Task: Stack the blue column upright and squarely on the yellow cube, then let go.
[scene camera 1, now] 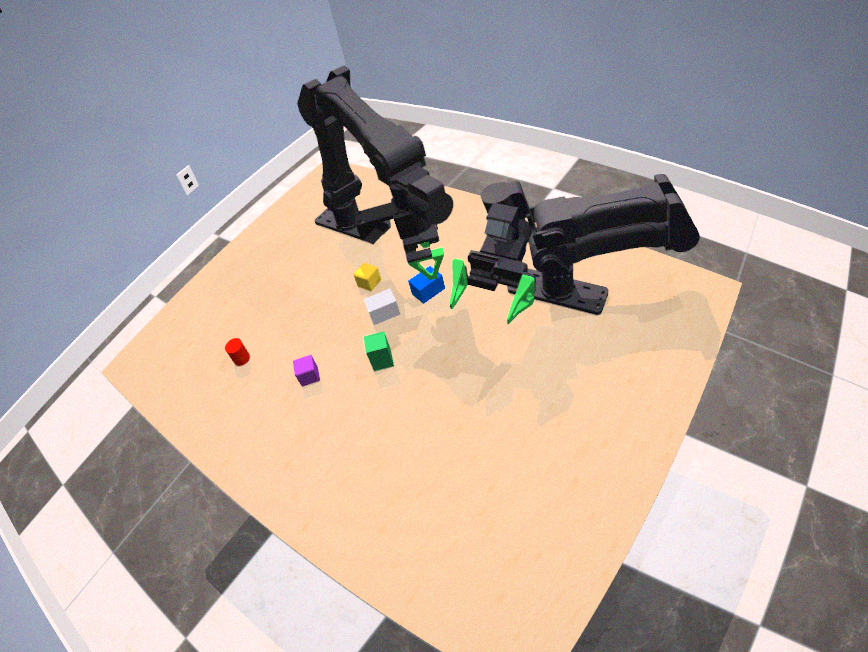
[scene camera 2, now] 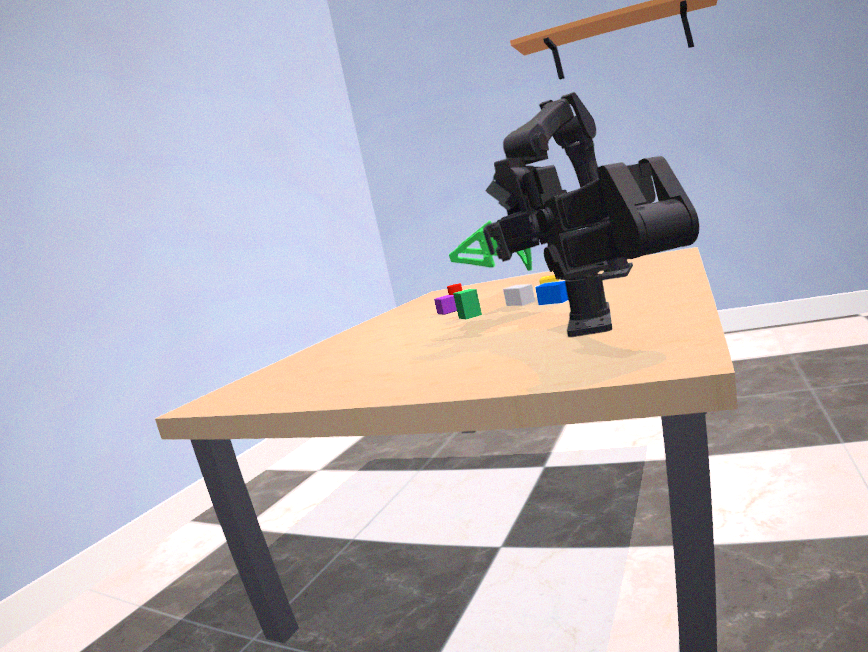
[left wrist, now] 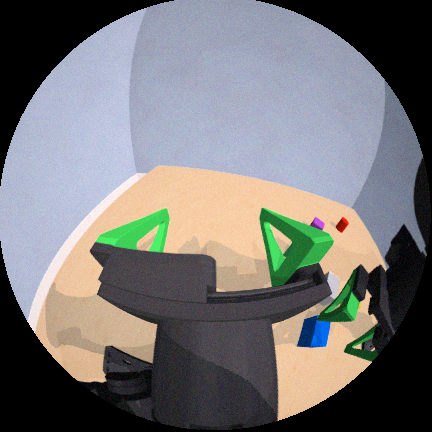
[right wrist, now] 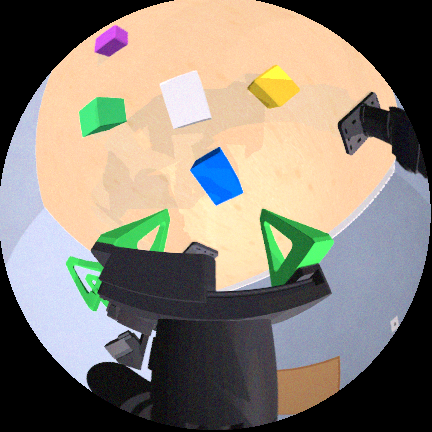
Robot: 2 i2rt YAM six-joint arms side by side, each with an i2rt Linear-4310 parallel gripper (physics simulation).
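The blue column (scene camera 1: pixel 425 286) (scene camera 2: pixel 551 293) (left wrist: pixel 315 333) (right wrist: pixel 217 177) lies on its side on the table. The yellow cube (scene camera 1: pixel 366 277) (scene camera 2: pixel 549 279) (right wrist: pixel 275 87) sits apart from it, to its left in scene camera 1, with nothing on top. It is almost fully hidden in the left wrist view. My right gripper (right wrist: pixel 214 213) is open and empty, above and close to the blue column; in scene camera 1 one finger partly covers the column. My left gripper (scene camera 1: pixel 481 313) (left wrist: pixel 213 212) is open and empty, raised above the table to the right of the column.
A white block (scene camera 1: pixel 382 306) (right wrist: pixel 185 99) lies between the yellow cube and a green block (scene camera 1: pixel 378 350) (right wrist: pixel 103 116). A purple block (scene camera 1: pixel 305 370) and a red cylinder (scene camera 1: pixel 237 352) stand farther left. The two arms are close together near the column.
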